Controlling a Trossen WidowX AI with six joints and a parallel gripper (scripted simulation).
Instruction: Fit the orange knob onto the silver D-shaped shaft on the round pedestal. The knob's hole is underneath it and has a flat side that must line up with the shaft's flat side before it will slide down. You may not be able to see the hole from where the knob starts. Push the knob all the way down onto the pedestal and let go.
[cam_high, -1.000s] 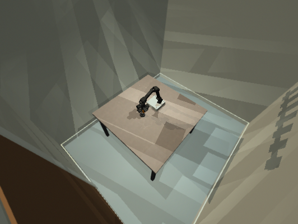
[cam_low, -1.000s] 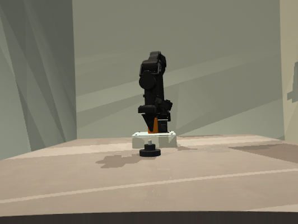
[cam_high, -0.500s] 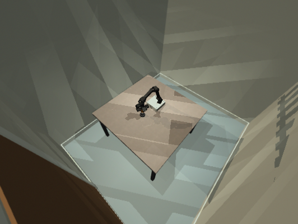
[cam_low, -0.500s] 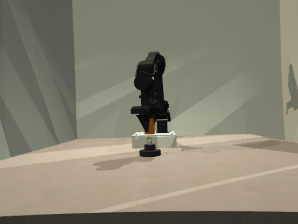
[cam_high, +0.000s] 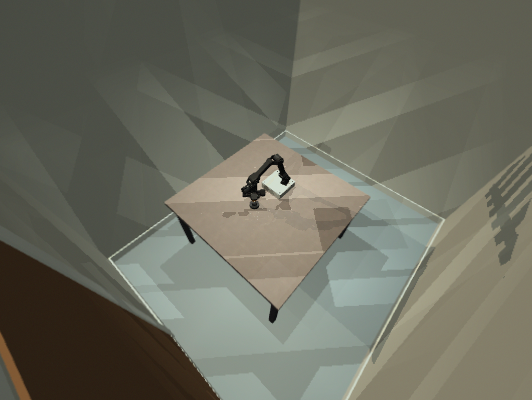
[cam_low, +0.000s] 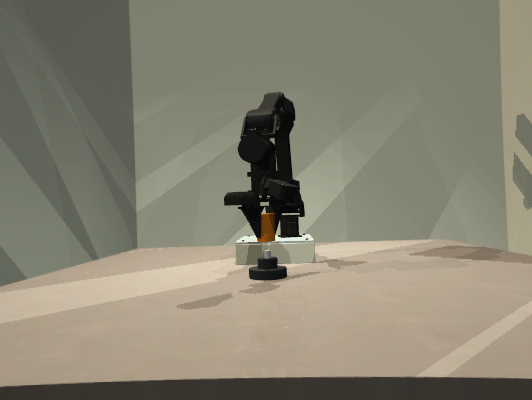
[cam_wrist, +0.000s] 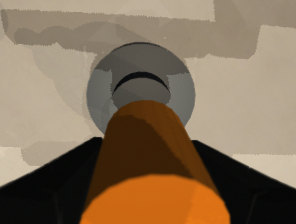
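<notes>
The round pedestal is 6 cm below my gripper tip. Also, from my gripper tip: orange knob: 3 cm above.
</notes>
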